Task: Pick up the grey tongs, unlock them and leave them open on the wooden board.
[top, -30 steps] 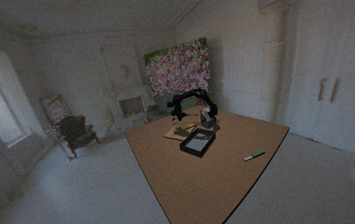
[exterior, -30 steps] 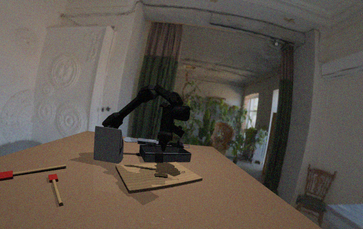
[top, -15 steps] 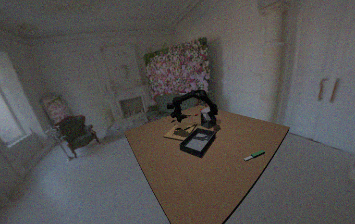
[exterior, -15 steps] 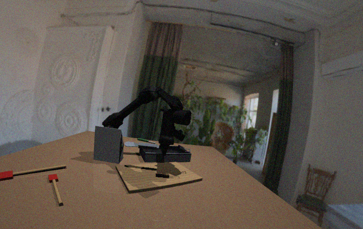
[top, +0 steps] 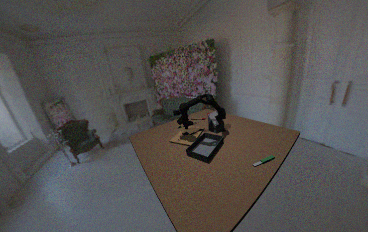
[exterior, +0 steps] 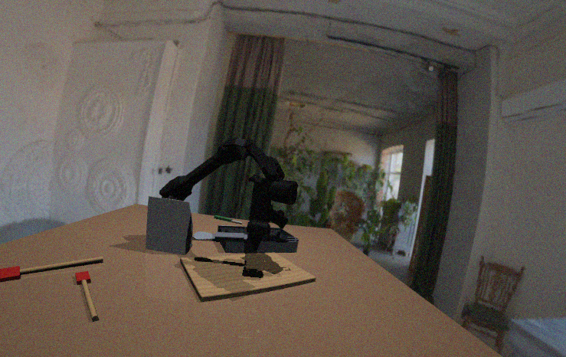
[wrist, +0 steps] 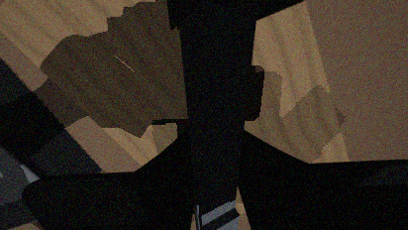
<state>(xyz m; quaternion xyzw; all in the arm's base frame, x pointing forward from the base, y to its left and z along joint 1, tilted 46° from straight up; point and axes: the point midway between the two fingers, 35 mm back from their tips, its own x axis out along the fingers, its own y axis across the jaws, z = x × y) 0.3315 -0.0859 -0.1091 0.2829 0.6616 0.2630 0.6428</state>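
The wooden board lies 2 cm behind my gripper tip, 1 cm to the right of it and 7 cm below it. The rest, counted from my gripper tip: roasting tin (2 cm ahead, 29 cm to the left, 5 cm below); red spatula (56 cm behind, 21 cm to the right, 8 cm below).
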